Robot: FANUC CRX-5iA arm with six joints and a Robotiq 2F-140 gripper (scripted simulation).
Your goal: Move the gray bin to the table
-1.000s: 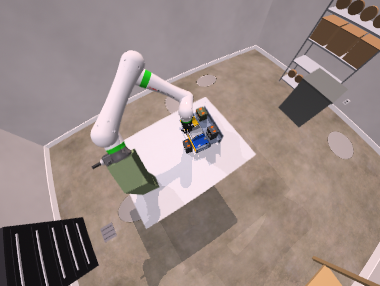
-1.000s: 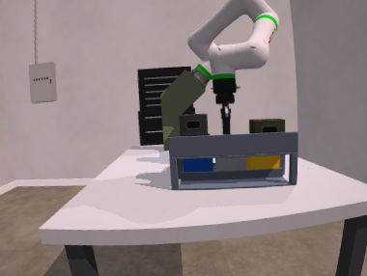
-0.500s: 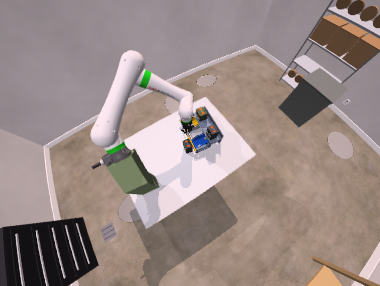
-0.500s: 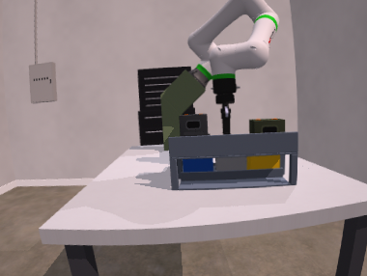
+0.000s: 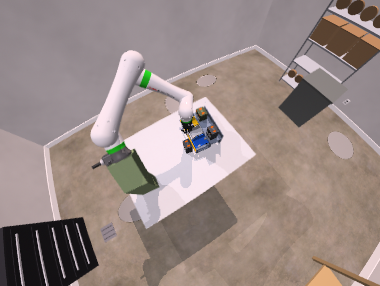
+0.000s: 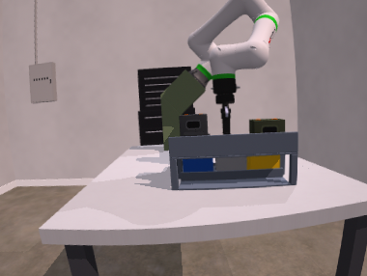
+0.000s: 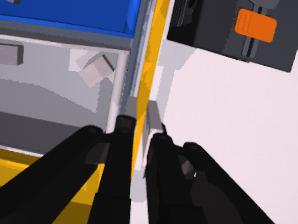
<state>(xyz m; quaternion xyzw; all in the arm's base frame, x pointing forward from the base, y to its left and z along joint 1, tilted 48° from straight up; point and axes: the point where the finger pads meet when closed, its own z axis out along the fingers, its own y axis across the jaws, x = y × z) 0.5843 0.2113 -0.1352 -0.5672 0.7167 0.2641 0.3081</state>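
Now: the gray open bin 100 mm ahead of my hand, 50 mm below it and 20 mm to the right of it. The rest, counted from my hand: dark box 100 mm to the right, 70 mm behind, 30 mm below; then thin yellow strip 30 mm below; then blue bin 130 mm to the right, 80 mm ahead, 50 mm below.
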